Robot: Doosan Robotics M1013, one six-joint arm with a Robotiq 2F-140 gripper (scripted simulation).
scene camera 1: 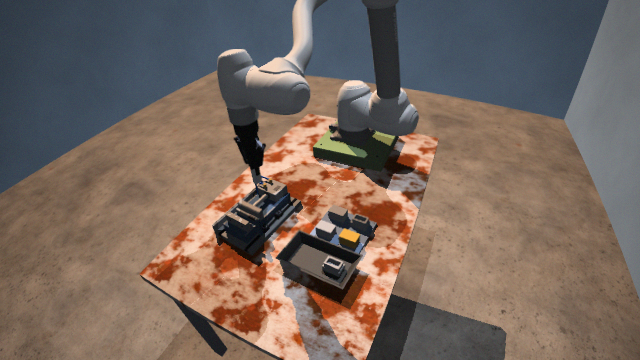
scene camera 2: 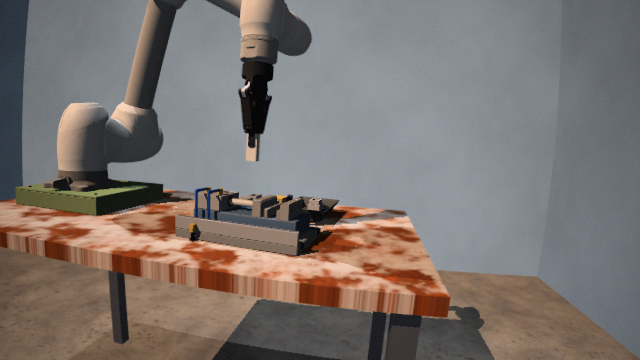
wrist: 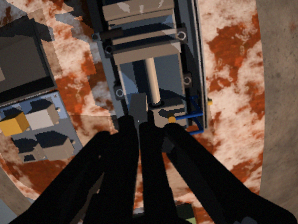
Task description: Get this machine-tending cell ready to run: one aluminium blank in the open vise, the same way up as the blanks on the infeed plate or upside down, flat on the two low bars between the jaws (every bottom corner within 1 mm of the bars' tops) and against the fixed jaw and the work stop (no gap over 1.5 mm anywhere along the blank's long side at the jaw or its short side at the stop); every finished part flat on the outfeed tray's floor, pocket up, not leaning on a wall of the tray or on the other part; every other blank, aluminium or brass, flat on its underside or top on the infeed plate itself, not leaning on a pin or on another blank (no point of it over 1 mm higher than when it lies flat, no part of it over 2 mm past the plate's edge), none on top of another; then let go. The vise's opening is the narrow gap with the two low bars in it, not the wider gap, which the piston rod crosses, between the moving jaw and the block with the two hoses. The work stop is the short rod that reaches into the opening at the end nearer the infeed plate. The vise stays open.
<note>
The pictures show: the gripper and an infeed plate.
The gripper shows as well in scene camera 1 and in the wrist view.
</note>
